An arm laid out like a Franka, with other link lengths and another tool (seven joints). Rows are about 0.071 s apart.
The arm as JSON. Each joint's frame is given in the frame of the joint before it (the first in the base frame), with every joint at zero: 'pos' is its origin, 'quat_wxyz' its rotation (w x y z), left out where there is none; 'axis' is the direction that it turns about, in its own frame. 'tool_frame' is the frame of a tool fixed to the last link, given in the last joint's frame.
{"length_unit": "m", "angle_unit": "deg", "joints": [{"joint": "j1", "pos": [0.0, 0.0, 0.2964], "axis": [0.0, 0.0, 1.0]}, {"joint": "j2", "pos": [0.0, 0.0, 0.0], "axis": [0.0, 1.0, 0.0]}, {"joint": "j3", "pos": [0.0, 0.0, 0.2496], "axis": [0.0, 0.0, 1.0]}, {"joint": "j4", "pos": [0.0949, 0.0, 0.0], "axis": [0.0, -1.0, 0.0]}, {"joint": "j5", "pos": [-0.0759, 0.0, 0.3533], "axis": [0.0, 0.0, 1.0]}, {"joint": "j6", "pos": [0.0, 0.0, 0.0], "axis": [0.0, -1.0, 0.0]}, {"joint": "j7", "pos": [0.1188, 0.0, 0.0], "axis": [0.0, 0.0, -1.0]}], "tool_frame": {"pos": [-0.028, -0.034, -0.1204], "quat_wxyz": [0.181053, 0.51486, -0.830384, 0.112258]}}
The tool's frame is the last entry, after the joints.
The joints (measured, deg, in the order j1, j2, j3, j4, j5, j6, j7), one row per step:
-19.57, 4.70, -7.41, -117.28, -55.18, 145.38, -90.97
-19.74, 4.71, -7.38, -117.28, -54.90, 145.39, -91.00
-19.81, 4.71, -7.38, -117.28, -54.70, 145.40, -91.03
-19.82, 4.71, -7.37, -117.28, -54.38, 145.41, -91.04
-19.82, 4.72, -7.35, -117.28, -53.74, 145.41, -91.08
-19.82, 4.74, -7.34, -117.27, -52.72, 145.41, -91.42
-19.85, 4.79, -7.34, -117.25, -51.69, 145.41, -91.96
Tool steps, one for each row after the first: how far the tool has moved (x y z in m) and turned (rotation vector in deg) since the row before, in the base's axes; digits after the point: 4 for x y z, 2 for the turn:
-0.0007, -0.0017, 0.0000, 0.21, -0.09, -0.26
-0.0003, -0.0009, 0.0001, 0.14, -0.07, -0.15
0.0000, -0.0003, 0.0002, 0.24, -0.13, -0.16
0.0000, -0.0004, 0.0002, 0.48, -0.22, -0.29
0.0000, -0.0008, 0.0002, 0.69, -0.17, -0.29
0.0000, -0.0011, -0.0001, 0.65, -0.03, -0.18

